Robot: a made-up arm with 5 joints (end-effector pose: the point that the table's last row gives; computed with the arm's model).
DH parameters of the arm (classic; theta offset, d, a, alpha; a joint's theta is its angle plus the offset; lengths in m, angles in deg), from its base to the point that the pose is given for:
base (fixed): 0 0 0.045 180
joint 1: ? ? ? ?
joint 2: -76.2 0 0.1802 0
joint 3: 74.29 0 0.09 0
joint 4: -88.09 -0.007 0 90
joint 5: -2.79 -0.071 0 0
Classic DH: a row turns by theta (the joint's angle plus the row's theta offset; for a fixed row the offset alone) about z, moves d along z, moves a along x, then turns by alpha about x.
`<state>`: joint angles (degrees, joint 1 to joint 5).
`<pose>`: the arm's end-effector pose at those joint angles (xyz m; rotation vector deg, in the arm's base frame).
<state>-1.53 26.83 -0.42 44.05 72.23</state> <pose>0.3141 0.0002 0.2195 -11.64 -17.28 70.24</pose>
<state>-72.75 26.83 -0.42 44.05 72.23</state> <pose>0.1315 0.2548 0.2195 0.74 -25.55 140.45</pose>
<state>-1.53 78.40 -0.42 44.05 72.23</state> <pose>0.2552 -0.0014 0.0325 19.06 28.31 69.01</pose>
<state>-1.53 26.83 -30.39 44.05 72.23</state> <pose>0.3520 0.0012 0.2862 -29.40 -43.66 66.27</pose>
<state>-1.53 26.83 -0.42 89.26 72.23</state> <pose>0.2596 -0.0013 0.2224 15.28 22.70 69.72</pose>
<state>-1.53 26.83 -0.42 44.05 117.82</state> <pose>0.3141 0.0002 0.2195 -19.51 -12.79 115.25</pose>
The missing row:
joint 1: 0 -0.187 0.046 90
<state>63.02 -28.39 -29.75 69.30 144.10</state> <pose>0.0910 -0.1058 0.4256 -82.48 17.78 64.80</pose>
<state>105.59 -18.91 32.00 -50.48 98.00</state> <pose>-0.0087 -0.1663 0.3921 -125.40 23.02 -5.70</pose>
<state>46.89 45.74 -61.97 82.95 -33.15</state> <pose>0.2551 -0.2347 0.2412 -2.42 -25.30 -81.60</pose>
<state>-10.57 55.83 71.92 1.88 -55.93</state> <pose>0.1612 0.0146 0.1221 -23.18 33.55 -46.17</pose>
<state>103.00 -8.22 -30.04 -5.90 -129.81</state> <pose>-0.0030 -0.1770 0.4739 -38.06 144.05 55.73</pose>
